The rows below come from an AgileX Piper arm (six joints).
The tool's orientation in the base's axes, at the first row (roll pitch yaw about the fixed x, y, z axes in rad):
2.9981, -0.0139, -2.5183
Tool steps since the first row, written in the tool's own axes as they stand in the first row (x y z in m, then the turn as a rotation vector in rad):
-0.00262, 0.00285, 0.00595, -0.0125, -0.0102, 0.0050
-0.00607, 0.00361, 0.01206, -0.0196, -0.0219, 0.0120
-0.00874, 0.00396, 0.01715, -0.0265, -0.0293, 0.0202
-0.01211, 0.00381, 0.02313, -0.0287, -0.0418, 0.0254
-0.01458, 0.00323, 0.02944, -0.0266, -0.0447, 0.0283
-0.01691, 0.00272, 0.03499, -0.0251, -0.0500, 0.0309
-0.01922, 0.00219, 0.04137, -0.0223, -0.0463, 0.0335
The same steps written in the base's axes. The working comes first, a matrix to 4 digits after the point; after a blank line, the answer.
The tool's axes in the first row as the columns of a matrix, in the base's axes (used below as rounded here):
-0.8119, -0.5761, -0.0946
-0.5837, 0.8048, 0.1081
0.0139, 0.1430, -0.9896

-0.00008, 0.00447, -0.00552, 0.0156, -0.0004, -0.0066
0.00171, 0.00775, -0.01150, 0.0274, -0.0049, -0.0153
0.00319, 0.01014, -0.01653, 0.0365, -0.0059, -0.0245
0.00545, 0.01264, -0.02251, 0.0450, -0.0141, -0.0315
0.00719, 0.01429, -0.02887, 0.0447, -0.0174, -0.0348
0.00885, 0.01584, -0.03447, 0.0463, -0.0222, -0.0381
0.01043, 0.01745, -0.04089, 0.0416, -0.0206, -0.0401

